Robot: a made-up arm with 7 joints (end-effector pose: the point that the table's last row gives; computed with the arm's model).
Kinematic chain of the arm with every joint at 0, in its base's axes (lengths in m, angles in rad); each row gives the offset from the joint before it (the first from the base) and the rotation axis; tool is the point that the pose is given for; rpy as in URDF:
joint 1: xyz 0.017 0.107 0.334 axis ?
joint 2: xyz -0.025 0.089 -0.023 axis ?
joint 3: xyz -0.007 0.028 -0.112 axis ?
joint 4: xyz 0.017 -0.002 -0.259 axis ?
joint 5: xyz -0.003 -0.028 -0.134 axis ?
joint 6: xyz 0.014 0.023 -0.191 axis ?
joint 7: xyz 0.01 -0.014 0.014 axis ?
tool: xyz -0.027 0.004 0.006 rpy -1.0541 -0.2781 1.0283
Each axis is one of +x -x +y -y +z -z.
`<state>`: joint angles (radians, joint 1 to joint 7).
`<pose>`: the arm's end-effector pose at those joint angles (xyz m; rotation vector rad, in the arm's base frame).
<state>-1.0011 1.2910 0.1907 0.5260 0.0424 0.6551 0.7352</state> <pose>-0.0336 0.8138 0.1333 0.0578 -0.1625 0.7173</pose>
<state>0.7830 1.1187 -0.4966 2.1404 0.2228 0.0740 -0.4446</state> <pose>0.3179 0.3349 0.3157 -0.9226 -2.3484 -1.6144</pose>
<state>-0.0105 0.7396 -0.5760 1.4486 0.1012 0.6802 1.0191</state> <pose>0.2409 0.3522 -0.0948 -1.5426 -0.1589 0.1545</pose>
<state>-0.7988 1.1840 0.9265 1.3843 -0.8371 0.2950 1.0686</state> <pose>0.1916 0.6859 0.2570 -0.1893 -0.3982 -0.2478</pose>
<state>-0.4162 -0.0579 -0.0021 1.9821 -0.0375 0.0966 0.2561</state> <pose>0.1485 0.1932 -0.0256 -1.6050 -1.8702 -0.0214</pose>
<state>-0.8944 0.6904 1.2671 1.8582 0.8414 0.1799 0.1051</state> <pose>0.0289 0.6310 0.2404 -0.6251 -2.3079 -0.1168</pose>
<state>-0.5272 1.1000 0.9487 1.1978 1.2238 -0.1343 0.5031</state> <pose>0.1482 0.7583 0.2290 -1.1557 -2.5353 -0.2229</pose>
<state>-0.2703 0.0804 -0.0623 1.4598 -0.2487 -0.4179 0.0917</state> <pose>0.1842 0.2224 -0.1656 -1.4757 -1.8429 -0.4460</pose>
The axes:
joint 1: -y
joint 2: +x
joint 3: +z
joint 4: -y
joint 5: +z
joint 6: +y
joint 7: -x

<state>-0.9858 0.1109 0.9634 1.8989 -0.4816 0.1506 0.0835</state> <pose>-0.1155 0.4905 0.0595 -0.0462 -1.2749 -0.1969</pose>
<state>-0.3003 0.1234 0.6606 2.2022 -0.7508 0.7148 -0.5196</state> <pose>0.1386 0.3718 0.1015 0.7945 -1.9201 -0.2182</pose>
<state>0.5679 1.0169 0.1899 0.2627 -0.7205 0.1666 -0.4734</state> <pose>0.2642 0.7707 0.0763 0.6098 -1.3064 -0.2775</pose>
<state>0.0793 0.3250 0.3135 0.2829 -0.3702 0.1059 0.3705</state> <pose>0.1387 0.4505 -0.2959 -0.8822 -0.9142 0.5841</pose>
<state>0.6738 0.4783 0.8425 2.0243 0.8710 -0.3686 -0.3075</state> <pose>0.2534 0.5201 0.3478 0.3254 1.8690 0.3405</pose>
